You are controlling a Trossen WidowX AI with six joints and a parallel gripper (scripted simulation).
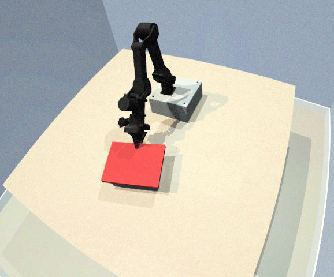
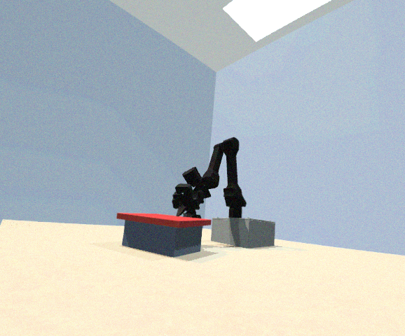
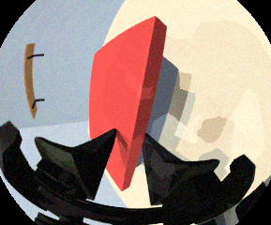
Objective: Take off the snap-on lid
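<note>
My gripper tip is now 7 cm short of the red lid and 2 cm to the right of it. From my gripper tip the other things lie so: storage box (8 cm ahead, 2 cm to the left, 4 cm below).
</note>
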